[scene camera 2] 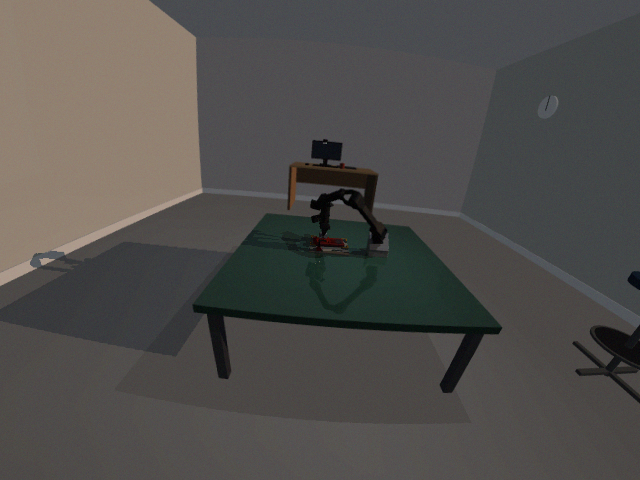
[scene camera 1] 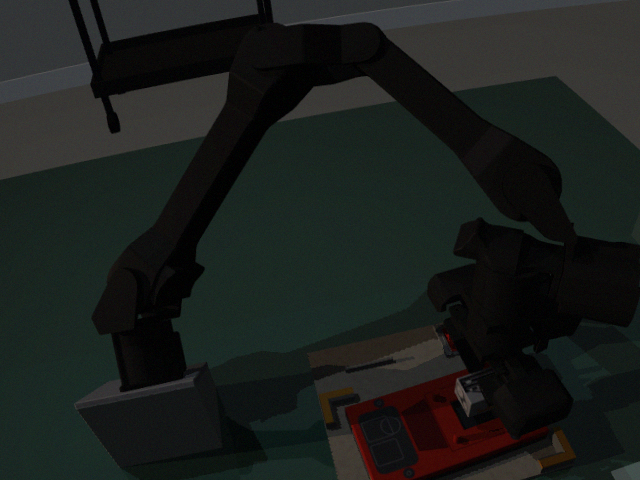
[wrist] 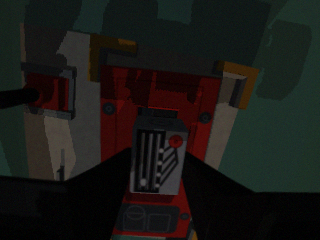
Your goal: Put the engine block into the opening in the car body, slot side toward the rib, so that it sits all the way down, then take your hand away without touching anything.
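Grey engine block held in my gripper. Gripper visible in the wrist view.
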